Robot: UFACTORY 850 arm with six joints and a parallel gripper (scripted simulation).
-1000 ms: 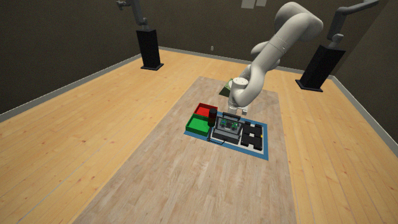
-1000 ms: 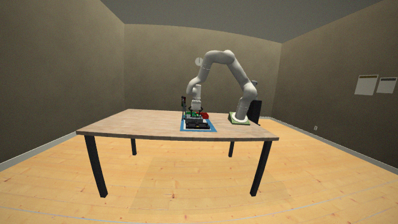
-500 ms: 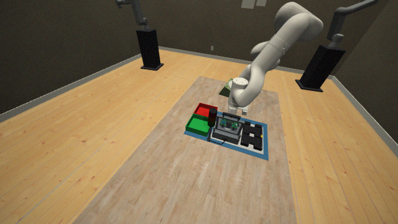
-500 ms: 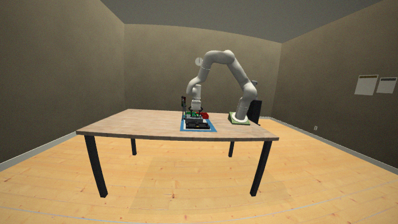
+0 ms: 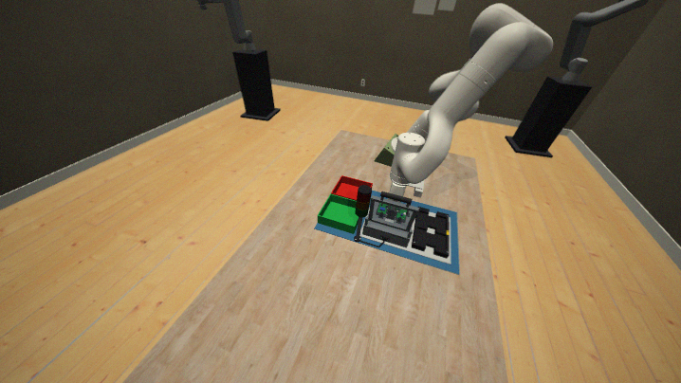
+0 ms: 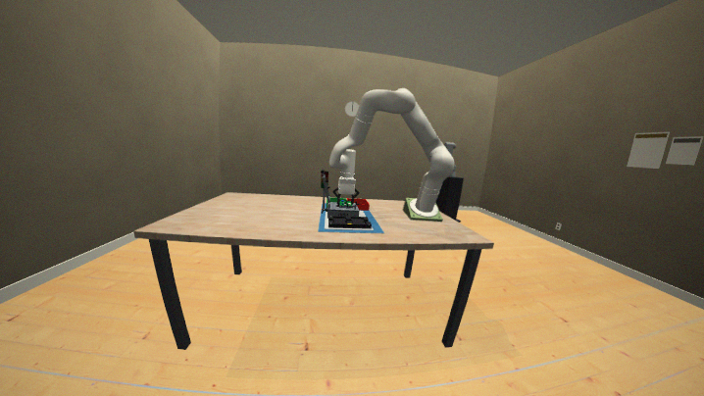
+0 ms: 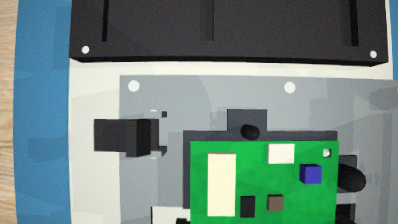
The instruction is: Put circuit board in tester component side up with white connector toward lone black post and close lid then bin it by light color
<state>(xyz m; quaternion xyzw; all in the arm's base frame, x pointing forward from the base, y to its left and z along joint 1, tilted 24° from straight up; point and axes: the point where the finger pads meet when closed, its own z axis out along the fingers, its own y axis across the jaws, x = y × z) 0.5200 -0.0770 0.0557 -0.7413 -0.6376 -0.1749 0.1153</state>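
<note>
Now: the green circuit board right at my hand. The rest, counted from my hand: small black part (70 mm to the left, 50 mm behind, 10 mm above); then green bin (200 mm to the right, 70 mm below, 20 mm ahead); then tester lid (120 mm ahead, 100 mm above, 20 mm to the right).
</note>
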